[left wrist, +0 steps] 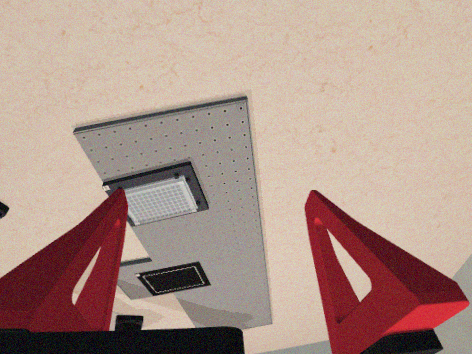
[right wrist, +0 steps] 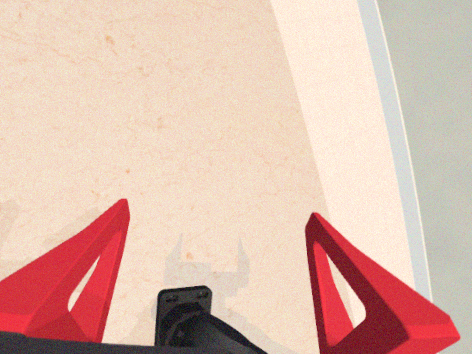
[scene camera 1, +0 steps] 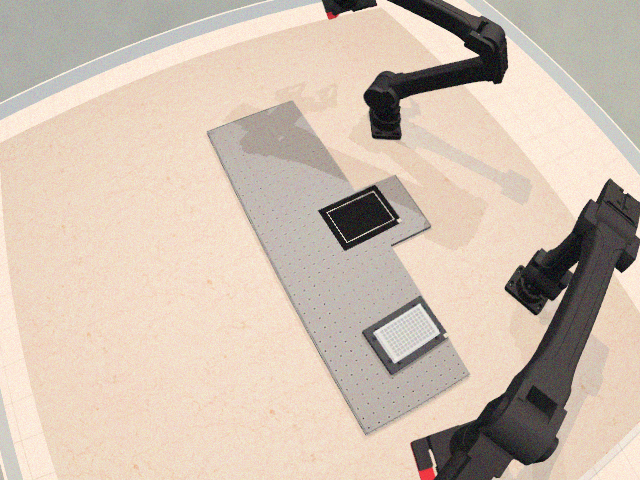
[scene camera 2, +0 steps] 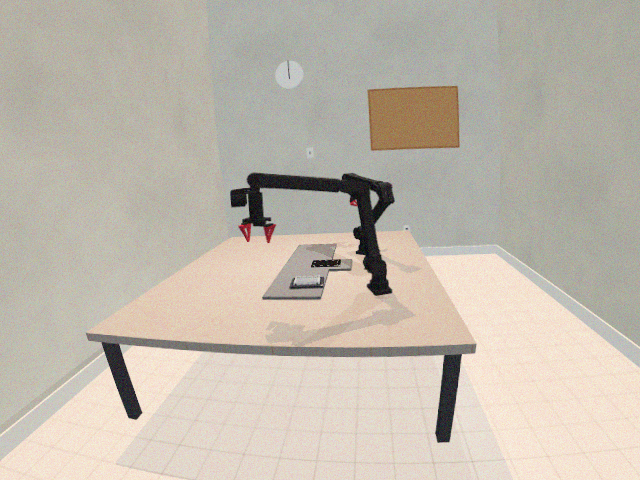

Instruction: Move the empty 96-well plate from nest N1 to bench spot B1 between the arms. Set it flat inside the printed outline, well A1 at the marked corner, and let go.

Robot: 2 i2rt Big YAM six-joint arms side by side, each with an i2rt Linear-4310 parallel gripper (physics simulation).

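Frame: origin at the left arm's base, x ahead, y left, z up, level; millimetres.
Seen in the pictures: left gripper, between the fingertips: (left wrist: pixel 220 197) (scene camera 1: pixel 446 452) (scene camera 2: pixel 258 242); right gripper, between the fingertips: (right wrist: pixel 221 214) (scene camera 1: pixel 354 7); left arm's base, origin of its link: (scene camera 1: pixel 527 291) (scene camera 2: pixel 379 289); right arm's base, origin of its link: (left wrist: pixel 129 322) (right wrist: pixel 181 323) (scene camera 1: pixel 384 124).
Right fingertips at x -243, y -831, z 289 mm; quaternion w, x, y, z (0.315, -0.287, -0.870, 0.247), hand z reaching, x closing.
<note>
Pixels of each thing's middle, then the offset from my right fingertips to it. "spot": a spot on its surface instead. Level surfaces: height alone.
- white 96-well plate, middle of its body: (left wrist: pixel 158 201) (scene camera 1: pixel 407 332) (scene camera 2: pixel 307 280) 554 mm ahead, 651 mm left, 257 mm down
- dark nest N1, a spot on its surface: (left wrist: pixel 201 192) spot: 629 mm ahead, 619 mm left, 265 mm down
- Bench spot B1, a spot on its surface: (scene camera 1: pixel 360 217) (left wrist: pixel 175 279) (scene camera 2: pixel 325 263) spot: 394 mm ahead, 377 mm left, 274 mm down
- grey perforated board, height of its surface: 276 mm down
- table, height of its surface: 289 mm down
The white 96-well plate (scene camera 1: pixel 406 332) (scene camera 2: pixel 307 280) (left wrist: pixel 161 201) lies flat in the dark nest N1 (scene camera 1: pixel 392 369) (scene camera 2: pixel 293 286) (left wrist: pixel 201 192), which has a small white corner mark. Bench spot B1 (scene camera 1: pixel 360 217) (scene camera 2: pixel 326 263) (left wrist: pixel 175 279) is a black pad with a white printed outline and a white corner mark; no plate is on it. My left gripper (scene camera 2: pixel 257 240) (left wrist: pixel 220 197) is open and empty, high above the table; in scene camera 1 its red finger is cut by the bottom edge. My right gripper (right wrist: pixel 221 214) is open and empty, high above the table, far from the plate.
Both the nest and the pad sit on a grey perforated board (scene camera 1: pixel 279 227) (scene camera 2: pixel 289 289) (left wrist: pixel 235 200), with the pad partly toward a side extension. The arm bases stand on the table (scene camera 1: pixel 129 258) (scene camera 2: pixel 206 310) beside the board. The left arm reaches across the lower right of scene camera 1.
</note>
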